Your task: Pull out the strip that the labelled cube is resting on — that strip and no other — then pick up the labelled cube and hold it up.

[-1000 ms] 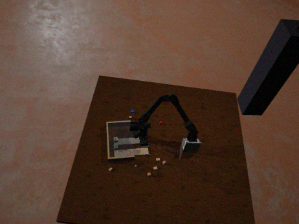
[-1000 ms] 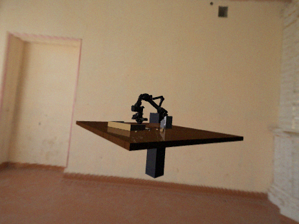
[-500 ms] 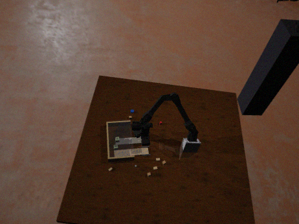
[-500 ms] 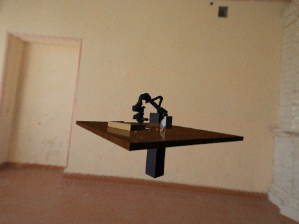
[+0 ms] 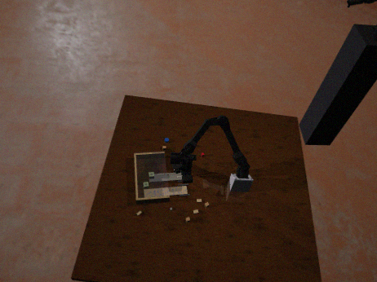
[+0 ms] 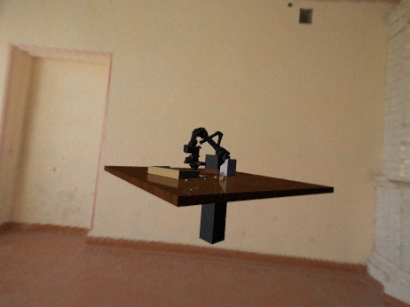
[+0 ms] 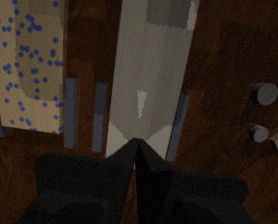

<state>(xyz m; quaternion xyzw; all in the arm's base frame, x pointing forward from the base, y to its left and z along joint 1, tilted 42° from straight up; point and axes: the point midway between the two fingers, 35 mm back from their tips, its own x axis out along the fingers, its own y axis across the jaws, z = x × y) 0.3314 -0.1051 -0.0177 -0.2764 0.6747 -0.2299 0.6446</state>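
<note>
Right now my gripper tip is 10 cm short of the pale strip and 1 cm to the right of it. The rest, counted from my gripper tip: red object (16 cm to the right, 12 cm behind, 1 cm above).
</note>
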